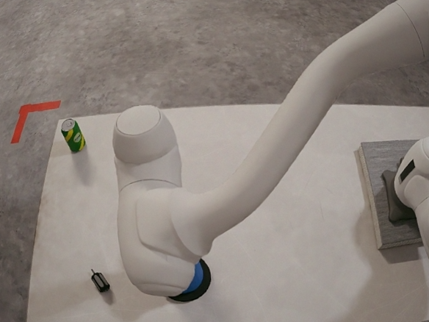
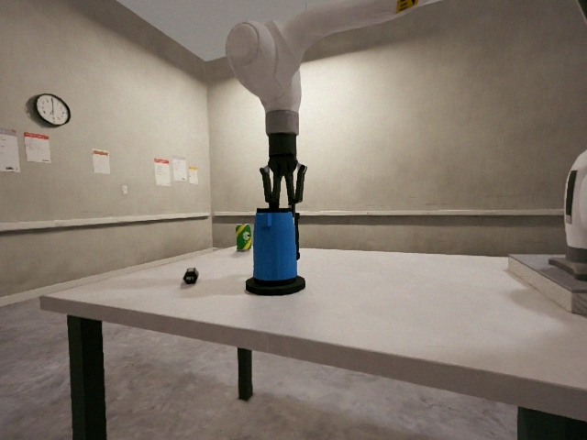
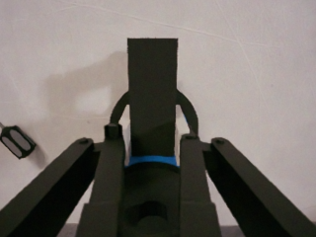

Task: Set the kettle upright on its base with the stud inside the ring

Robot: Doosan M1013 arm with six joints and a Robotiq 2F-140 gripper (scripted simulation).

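Now: hand 3 cm to the right of the blue kettle and 6 cm above it. The rest, counted from my hand: green can (41 cm ahead, 38 cm to the right, 11 cm below); round black base (1 cm behind, 6 cm to the left, 16 cm below).
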